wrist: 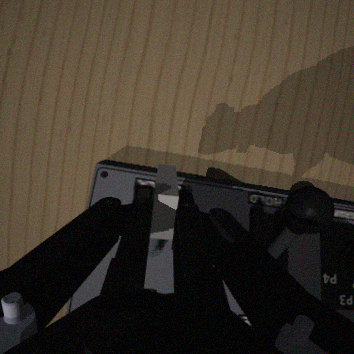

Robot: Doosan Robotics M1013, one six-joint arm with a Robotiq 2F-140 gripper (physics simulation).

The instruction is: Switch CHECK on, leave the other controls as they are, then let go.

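Frame: origin at the arm's base, x ahead, y left, z up, level; millimetres.
Seen in the pictures: gripper, fingertip midpoint: (164,181).
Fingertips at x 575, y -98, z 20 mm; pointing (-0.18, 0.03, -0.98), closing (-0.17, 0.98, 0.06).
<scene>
A point is followed by its place in that frame.
The grey control panel (117,187) @(y -137, x 600, z -25 mm) fills the lower part of the wrist view, its far left corner with a screw showing. My gripper (164,181) @(y -98, x 575, z 20 mm) is shut with nothing between its fingers, over the panel's left section near the far edge. The fingers cover most of the CHECK label; a bit of a light label edge shows beside them. The CHECK switch's lever cannot be made out, and its ON and OFF marks are hidden, so its position cannot be told.
Right of the gripper, a lever with a black ball knob (309,207) @(y 10, x 558, z 66 mm) stands near the HOLD label (267,200) @(y 25, x 570, z -30 mm). The P4 label (330,279) @(y 114, x 633, z 8 mm) and P3 label (346,300) @(y 138, x 650, z 18 mm) are at the right edge. The wooden table (100,75) @(y -199, x 485, z -95 mm) lies beyond the panel, with the arm's shadow on it.
</scene>
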